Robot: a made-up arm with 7 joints.
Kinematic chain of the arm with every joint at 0, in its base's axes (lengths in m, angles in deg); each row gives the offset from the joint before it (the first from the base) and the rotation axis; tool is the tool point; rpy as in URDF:
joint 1: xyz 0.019 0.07 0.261 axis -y
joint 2: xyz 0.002 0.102 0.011 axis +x
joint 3: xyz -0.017 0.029 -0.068 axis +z
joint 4: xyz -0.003 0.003 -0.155 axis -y
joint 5: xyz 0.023 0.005 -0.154 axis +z
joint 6: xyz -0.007 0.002 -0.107 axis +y
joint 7: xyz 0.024 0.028 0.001 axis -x
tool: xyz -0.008 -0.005 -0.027 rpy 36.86 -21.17 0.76
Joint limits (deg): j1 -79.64..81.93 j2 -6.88..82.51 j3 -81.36..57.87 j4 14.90..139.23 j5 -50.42..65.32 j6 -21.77..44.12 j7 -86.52..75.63
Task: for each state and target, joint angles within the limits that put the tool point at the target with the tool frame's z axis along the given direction. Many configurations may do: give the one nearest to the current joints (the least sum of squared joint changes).
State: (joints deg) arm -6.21 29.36 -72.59 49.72 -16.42 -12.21 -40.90
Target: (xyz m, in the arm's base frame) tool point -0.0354 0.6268 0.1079 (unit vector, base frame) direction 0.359 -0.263 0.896
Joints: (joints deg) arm -23.57 79.43 -81.36 15.05 -50.42 -21.55 6.83
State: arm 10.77 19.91 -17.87 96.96 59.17 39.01 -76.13
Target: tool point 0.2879 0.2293 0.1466 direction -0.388 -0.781 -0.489
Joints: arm 11.18 41.36 -31.69 104.02 40.31 44.12 -75.87
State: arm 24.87 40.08 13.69 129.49 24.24 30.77 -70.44
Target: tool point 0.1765 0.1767 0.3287 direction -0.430 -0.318 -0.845
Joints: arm 17.09 52.95 -20.62 139.23 19.59 24.23 -35.30
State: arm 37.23 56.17 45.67 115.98 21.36 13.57 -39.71
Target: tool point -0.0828 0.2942 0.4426 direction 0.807 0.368 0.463
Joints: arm 41.41 63.77 57.87 125.30 -19.46 12.36 -64.22
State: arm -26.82 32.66 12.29 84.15 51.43 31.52 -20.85
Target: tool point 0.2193 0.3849 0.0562 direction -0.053 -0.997 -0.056
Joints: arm -19.60 29.08 9.70 91.38 39.28 23.41 -47.03
